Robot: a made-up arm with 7 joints.
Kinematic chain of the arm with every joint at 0, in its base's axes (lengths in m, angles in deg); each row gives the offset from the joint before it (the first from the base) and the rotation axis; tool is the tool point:
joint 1: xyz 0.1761 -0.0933 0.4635 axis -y
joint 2: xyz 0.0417 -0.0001 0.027 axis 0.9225 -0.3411 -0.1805
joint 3: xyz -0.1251 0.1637 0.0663 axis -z
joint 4: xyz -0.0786 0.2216 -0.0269 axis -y
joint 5: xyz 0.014 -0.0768 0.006 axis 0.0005 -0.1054 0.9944
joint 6: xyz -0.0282 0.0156 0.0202 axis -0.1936 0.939 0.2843
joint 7: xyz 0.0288 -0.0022 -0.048 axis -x
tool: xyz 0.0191 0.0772 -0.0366
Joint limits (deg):
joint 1: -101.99..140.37
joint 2: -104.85..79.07
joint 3: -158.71..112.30
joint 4: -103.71..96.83
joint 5: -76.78..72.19
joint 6: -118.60..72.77
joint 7: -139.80..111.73
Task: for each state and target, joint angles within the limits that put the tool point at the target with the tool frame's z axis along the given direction. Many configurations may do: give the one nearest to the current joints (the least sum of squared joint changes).
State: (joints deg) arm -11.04 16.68 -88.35 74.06 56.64 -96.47 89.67
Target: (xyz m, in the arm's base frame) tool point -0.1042 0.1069 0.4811 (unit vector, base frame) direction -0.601 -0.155 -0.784
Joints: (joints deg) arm 22.06 5.45 -81.32 49.53 51.51 -38.78 104.41
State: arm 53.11 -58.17 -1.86 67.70 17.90 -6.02 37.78
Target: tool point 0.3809 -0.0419 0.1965 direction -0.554 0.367 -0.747
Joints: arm 63.30 -91.86 44.94 67.49 42.60 -18.45 -9.44
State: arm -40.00 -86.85 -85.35 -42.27 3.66 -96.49 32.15
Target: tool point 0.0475 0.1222 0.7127 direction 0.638 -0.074 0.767
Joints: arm -58.95 -48.64 -81.21 -8.63 13.82 -85.25 45.58
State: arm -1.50 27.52 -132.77 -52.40 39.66 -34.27 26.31
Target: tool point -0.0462 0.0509 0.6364 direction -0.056 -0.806 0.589
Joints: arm -34.95 44.05 -107.87 -34.78 27.13 -55.44 35.77
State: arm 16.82 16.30 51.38 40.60 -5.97 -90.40 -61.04
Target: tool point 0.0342 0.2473 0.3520 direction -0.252 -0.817 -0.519
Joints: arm 45.00 -30.78 6.91 26.09 -49.48 -36.36 -107.12
